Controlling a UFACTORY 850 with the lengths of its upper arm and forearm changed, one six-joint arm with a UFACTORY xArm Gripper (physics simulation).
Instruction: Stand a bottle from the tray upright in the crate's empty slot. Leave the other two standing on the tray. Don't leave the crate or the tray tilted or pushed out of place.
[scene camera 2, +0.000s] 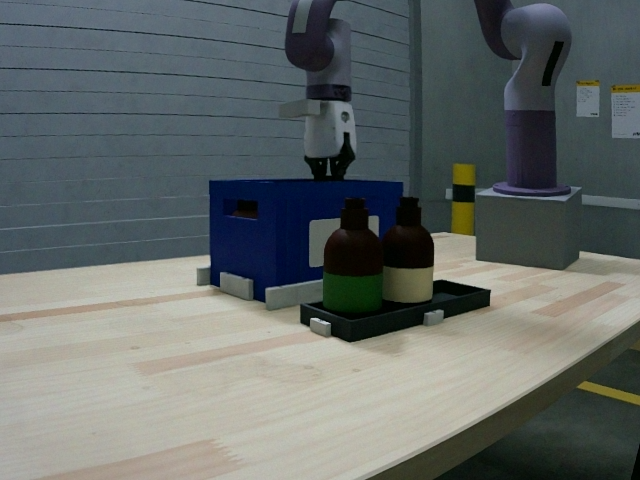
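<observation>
The blue crate (242, 248) stands level on the table, and a brown bottle shoulder (245, 209) shows through its handle hole. My gripper (329, 177) points straight down over the crate, with its fingertips hidden below the rim. Its fingers stand close together and look shut on a bottle's neck, but that bottle and its slot are hidden by the crate wall. The black tray (466, 305) lies flat in front. A green-banded brown bottle (353, 258) and a cream-banded brown bottle (408, 253) stand upright on it; its right end holds no bottle.
Pale stop blocks (236, 285) (293, 295) stand against the crate's base, and small ones (320, 326) (433, 317) against the tray. The arm's base (530, 149) stands on a grey block (526, 227) at the back right. A yellow and black post (463, 217) stands behind the table.
</observation>
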